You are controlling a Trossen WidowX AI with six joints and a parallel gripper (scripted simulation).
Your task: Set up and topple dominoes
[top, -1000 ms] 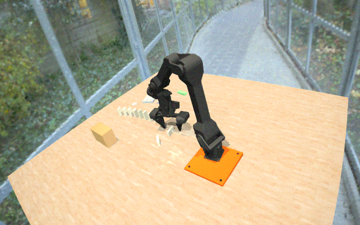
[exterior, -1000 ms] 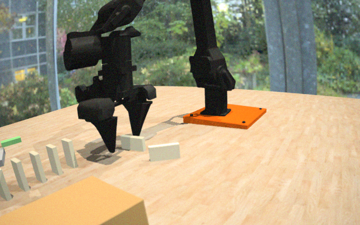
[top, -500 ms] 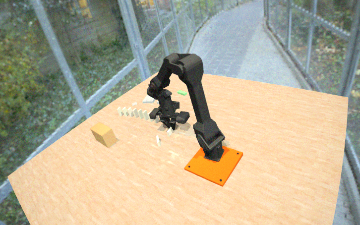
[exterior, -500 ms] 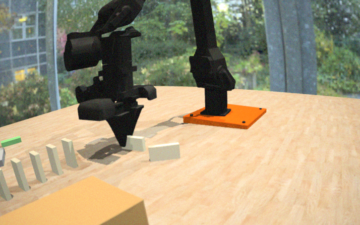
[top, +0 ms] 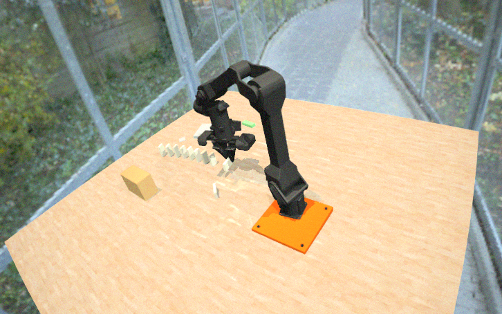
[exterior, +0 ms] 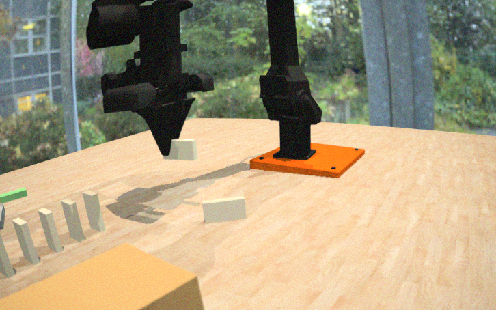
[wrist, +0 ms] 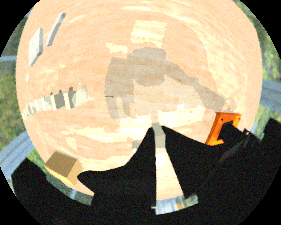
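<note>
Right now the green block is 330 mm to the right of my gripper tip, 130 mm ahead of it and 60 mm below it. Round my gripper tip: grey bar 240 mm to the right, 200 mm ahead, 60 mm below; tan box 300 mm ahead, 170 mm to the left, 30 mm below; flat pale plate 310 mm ahead, 240 mm to the right, 60 mm below.
</note>
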